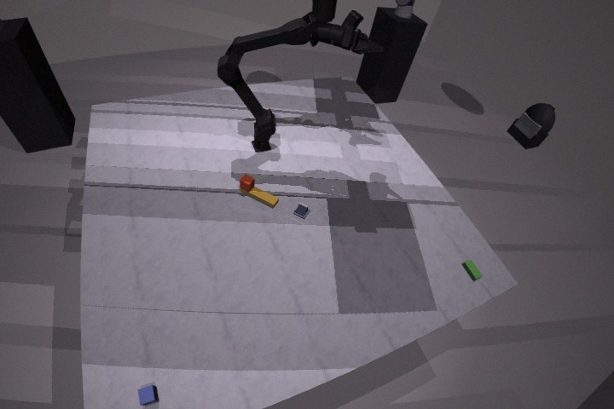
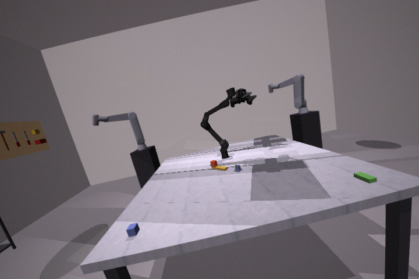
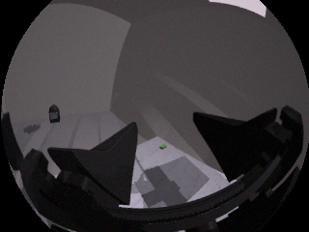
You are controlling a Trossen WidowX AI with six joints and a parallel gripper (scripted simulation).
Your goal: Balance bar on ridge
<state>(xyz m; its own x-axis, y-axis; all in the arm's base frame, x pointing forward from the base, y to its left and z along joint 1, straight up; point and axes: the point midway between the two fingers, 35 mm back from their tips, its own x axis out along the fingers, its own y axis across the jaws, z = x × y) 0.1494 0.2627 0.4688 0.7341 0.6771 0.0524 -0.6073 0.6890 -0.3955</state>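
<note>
Right now my gripper tip is 450 mm above the yellow bar, 380 mm to the left of it and 50 mm short of it. The rest, counted from my gripper tip: blue cube 790 mm to the right, 570 mm ahead, 450 mm below; green flat block 570 mm ahead, 460 mm below, 210 mm to the left.
</note>
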